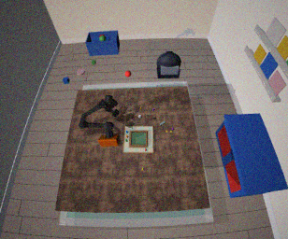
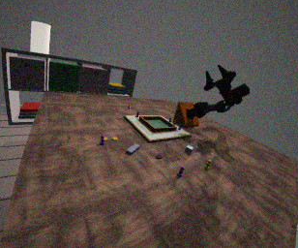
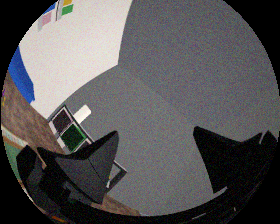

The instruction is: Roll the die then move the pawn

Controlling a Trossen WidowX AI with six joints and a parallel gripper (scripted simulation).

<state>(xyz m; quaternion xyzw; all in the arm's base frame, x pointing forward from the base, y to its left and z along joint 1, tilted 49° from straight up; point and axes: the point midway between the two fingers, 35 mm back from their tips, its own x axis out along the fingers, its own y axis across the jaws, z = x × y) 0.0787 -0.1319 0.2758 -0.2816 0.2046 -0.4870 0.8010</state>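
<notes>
The white die lies 380 mm below my gripper tip, 210 mm ahead of it and 180 mm to the left of it. The rest, counted from my gripper tip: green tray 380 mm below, 220 mm ahead, 70 mm to the right; green pawn 360 mm below, 110 mm ahead, 100 mm to the right; blue pawn 360 mm below, 100 mm ahead, 10 mm to the right.
</notes>
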